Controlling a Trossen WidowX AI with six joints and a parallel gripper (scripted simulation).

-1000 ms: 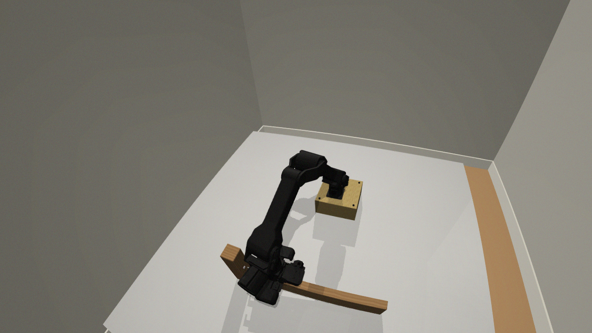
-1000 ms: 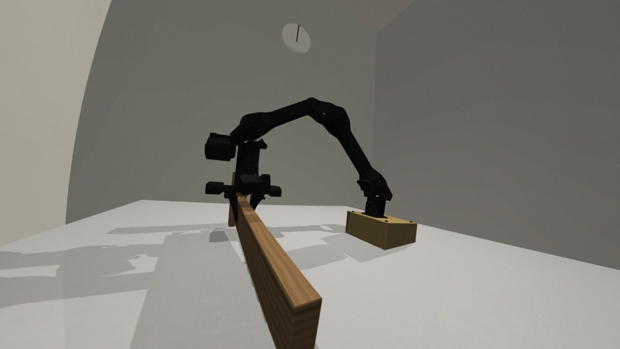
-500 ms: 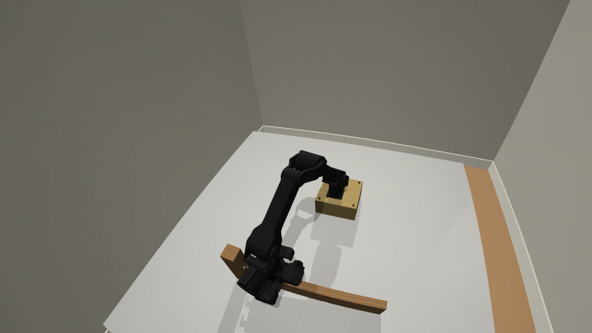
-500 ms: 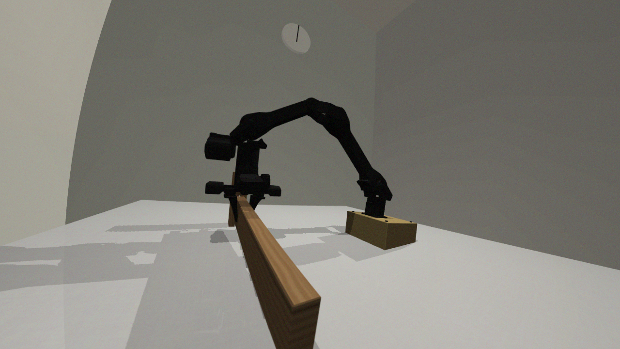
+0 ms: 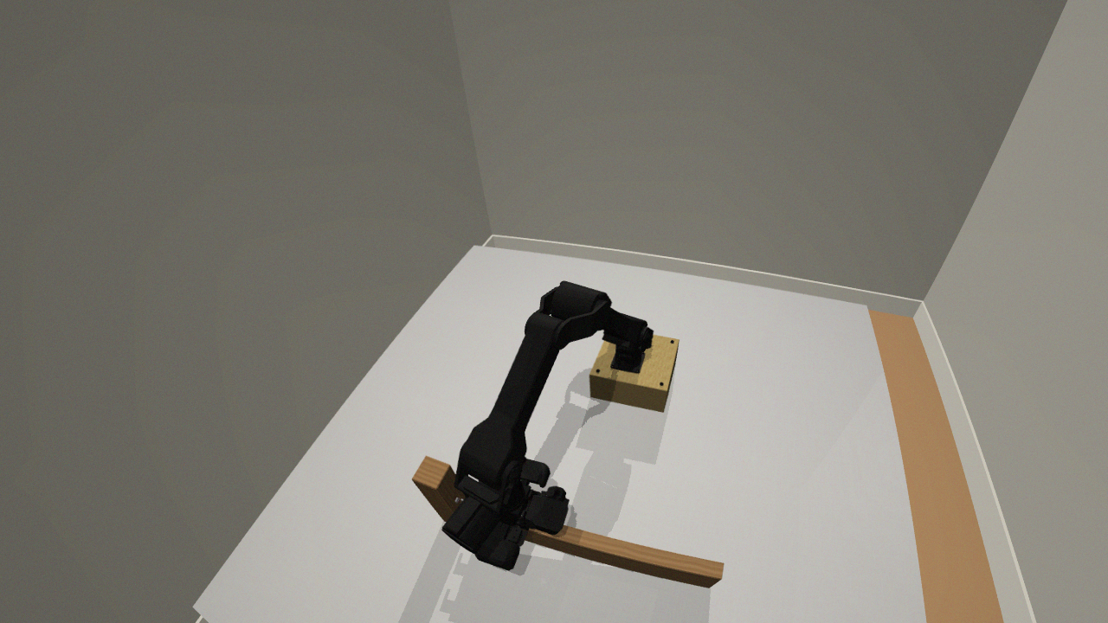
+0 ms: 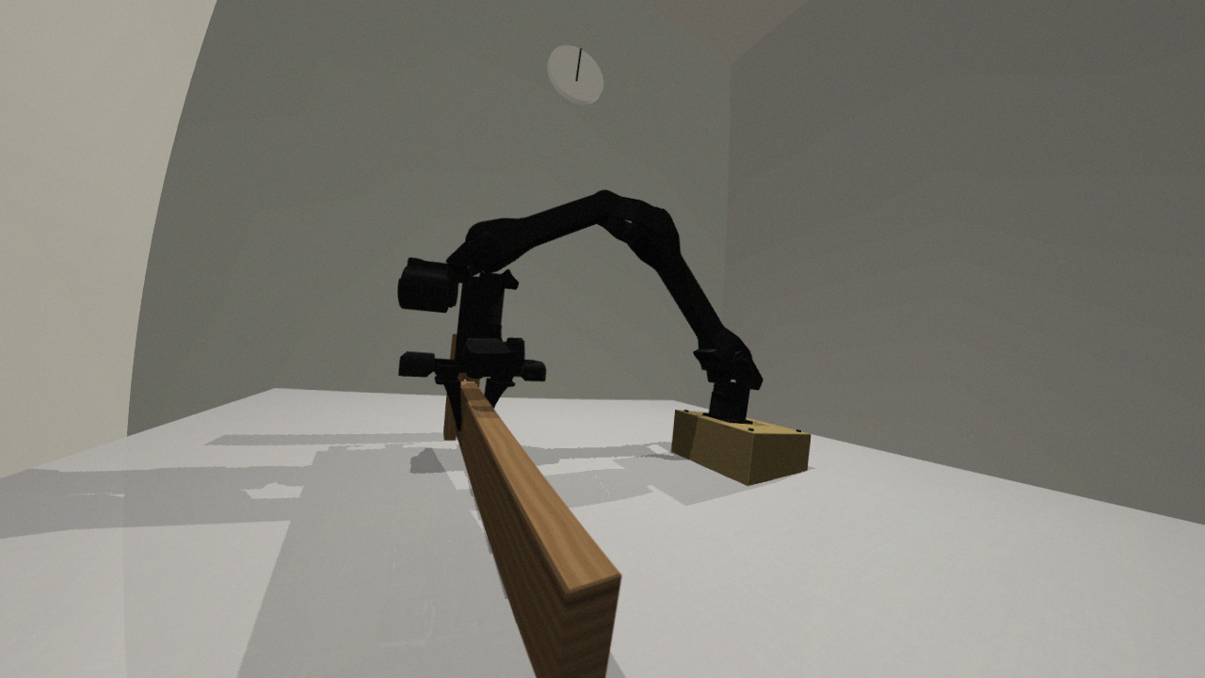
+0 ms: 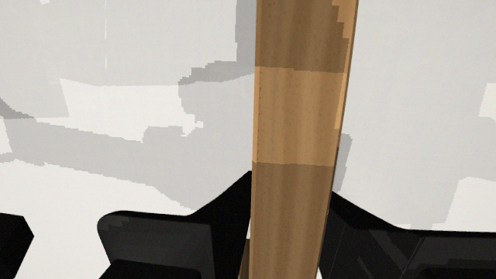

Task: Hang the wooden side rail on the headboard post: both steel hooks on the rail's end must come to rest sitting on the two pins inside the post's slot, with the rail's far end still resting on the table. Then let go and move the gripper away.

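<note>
Right now my gripper tip is 14 cm to the left of the wooden headboard post and 4 cm below it.
</note>
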